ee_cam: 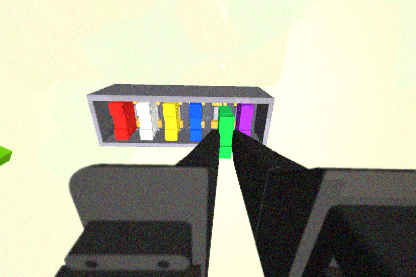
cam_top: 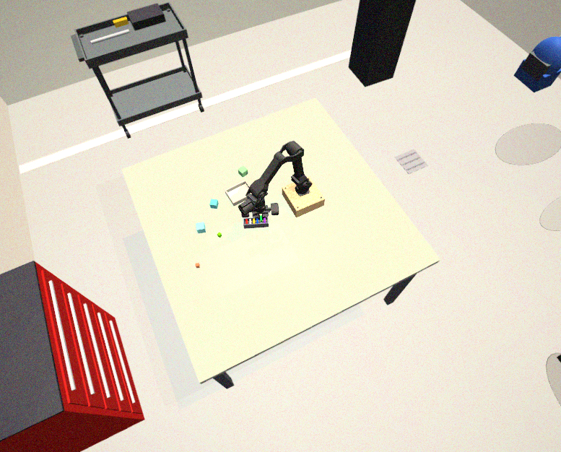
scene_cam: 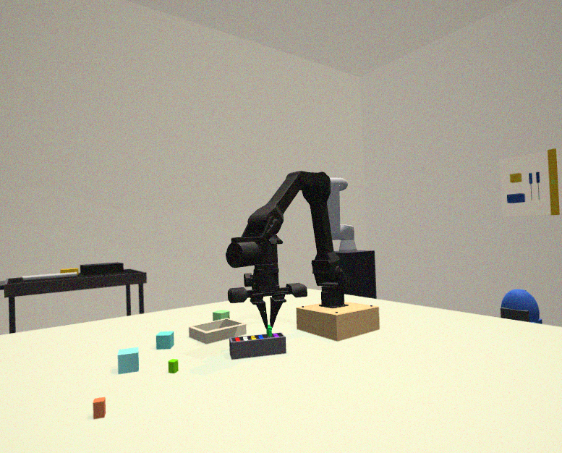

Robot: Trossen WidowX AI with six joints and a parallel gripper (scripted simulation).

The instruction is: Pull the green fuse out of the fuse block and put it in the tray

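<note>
Now: gripper tip 3 cm short of the tray, 23 cm to the left of it and 6 cm above it. Also, from my gripper tip: pale green cube 4 cm behind, 35 cm to the right, 4 cm below; small green cube 23 cm ahead, 3 cm to the right, 5 cm below; green fuse 1 cm below.
</note>
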